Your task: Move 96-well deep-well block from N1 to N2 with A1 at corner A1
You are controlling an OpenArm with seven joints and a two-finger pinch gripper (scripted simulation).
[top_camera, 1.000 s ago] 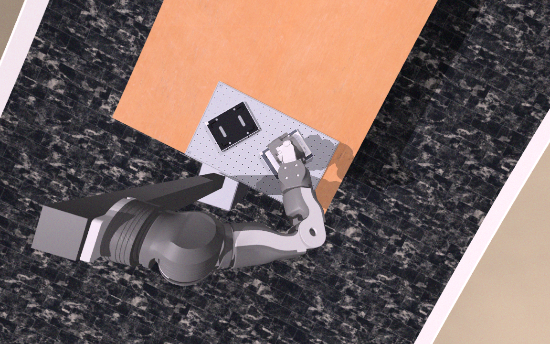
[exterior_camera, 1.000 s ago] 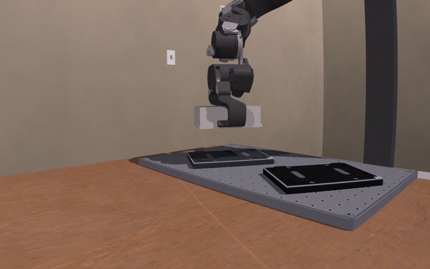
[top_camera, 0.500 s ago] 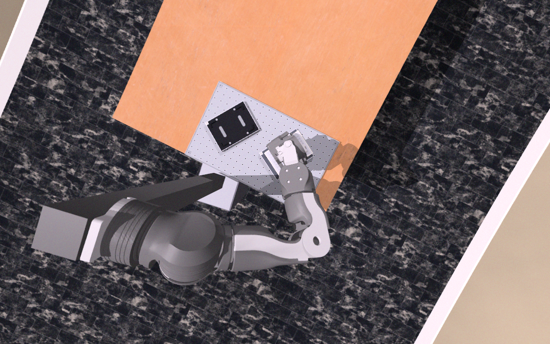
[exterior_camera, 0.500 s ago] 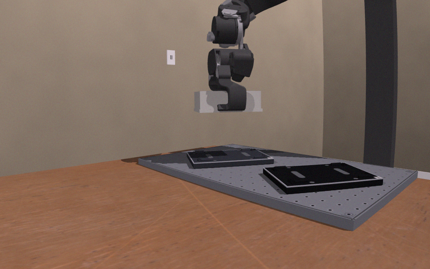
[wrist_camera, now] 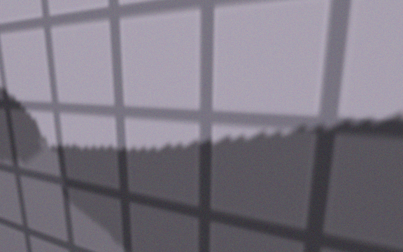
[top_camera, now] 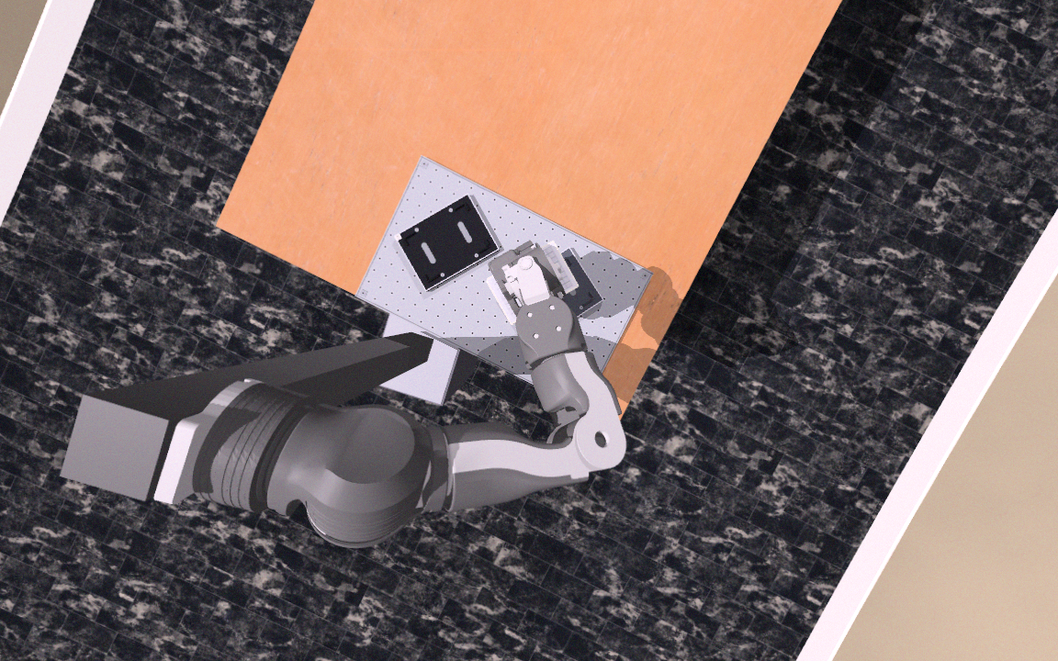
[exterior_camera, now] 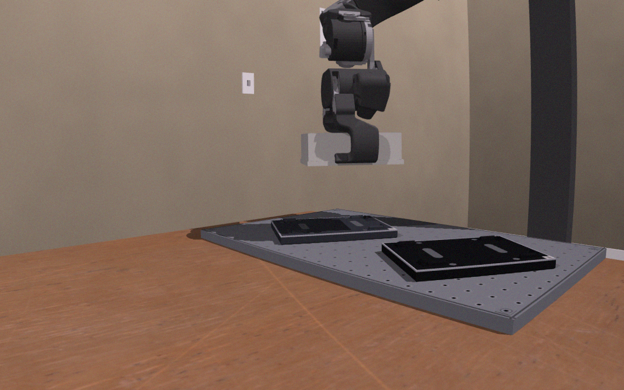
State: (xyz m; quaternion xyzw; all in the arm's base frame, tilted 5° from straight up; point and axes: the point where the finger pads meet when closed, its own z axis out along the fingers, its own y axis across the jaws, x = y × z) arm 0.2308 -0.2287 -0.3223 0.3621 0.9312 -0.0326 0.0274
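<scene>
The black plate nest is 3 cm ahead of my hand, 18 cm to the left of it and 10 cm below it. From my hand the other things lie so: A1 mark (3 cm behind, 5 cm to the left, 10 cm below); then white deep-well block (1 cm above).
</scene>
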